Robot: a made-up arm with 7 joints. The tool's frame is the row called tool.
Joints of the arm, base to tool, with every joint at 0 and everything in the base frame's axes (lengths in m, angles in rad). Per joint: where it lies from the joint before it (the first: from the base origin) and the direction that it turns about. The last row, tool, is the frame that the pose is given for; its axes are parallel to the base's.
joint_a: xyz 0 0 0.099 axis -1 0 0
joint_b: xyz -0.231 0.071 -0.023 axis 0 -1 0
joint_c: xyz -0.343 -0.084 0.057 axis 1 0 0
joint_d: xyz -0.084 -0.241 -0.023 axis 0 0 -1
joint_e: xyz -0.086 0.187 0.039 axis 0 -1 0
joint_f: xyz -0.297 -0.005 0.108 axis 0 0 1
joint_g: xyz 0.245 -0.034 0.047 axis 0 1 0
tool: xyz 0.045 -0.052 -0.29
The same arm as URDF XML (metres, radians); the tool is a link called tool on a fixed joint. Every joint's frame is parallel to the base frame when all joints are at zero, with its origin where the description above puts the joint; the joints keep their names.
<robot name="arm">
<joint name="joint_a" type="continuous"><parent link="base_link"/><child link="link1"/><origin xyz="0 0 0.099" rpy="0 0 0"/><axis xyz="-1 0 0"/></joint>
<joint name="joint_b" type="continuous"><parent link="link1"/><child link="link2"/><origin xyz="-0.231 0.071 -0.023" rpy="0 0 0"/><axis xyz="0 -1 0"/></joint>
<joint name="joint_c" type="continuous"><parent link="link2"/><child link="link3"/><origin xyz="-0.343 -0.084 0.057" rpy="0 0 0"/><axis xyz="1 0 0"/></joint>
<joint name="joint_d" type="continuous"><parent link="link3"/><child link="link4"/><origin xyz="-0.084 -0.241 -0.023" rpy="0 0 0"/><axis xyz="0 0 -1"/></joint>
<joint name="joint_e" type="continuous"><parent link="link4"/><child link="link5"/><origin xyz="-0.086 0.187 0.039" rpy="0 0 0"/><axis xyz="0 -1 0"/></joint>
<joint name="joint_f" type="continuous"><parent link="link5"/><child link="link6"/><origin xyz="-0.297 -0.005 0.108" rpy="0 0 0"/><axis xyz="0 0 1"/></joint>
<joint name="joint_g" type="continuous"><parent link="link6"/><child link="link7"/><origin xyz="0.245 -0.034 0.047" rpy="0 0 0"/><axis xyz="0 1 0"/></joint>
<joint name="tool_fixed" type="fixed"><parent link="link7"/><child link="tool"/><origin xyz="0.045 -0.052 -0.29" rpy="0 0 0"/></joint>
<link name="base_link"/>
<link name="link1"/>
<link name="link2"/>
<link name="link3"/>
<link name="link4"/>
<link name="link5"/>
<link name="link6"/>
<link name="link7"/>
<link name="tool"/>
</robot>

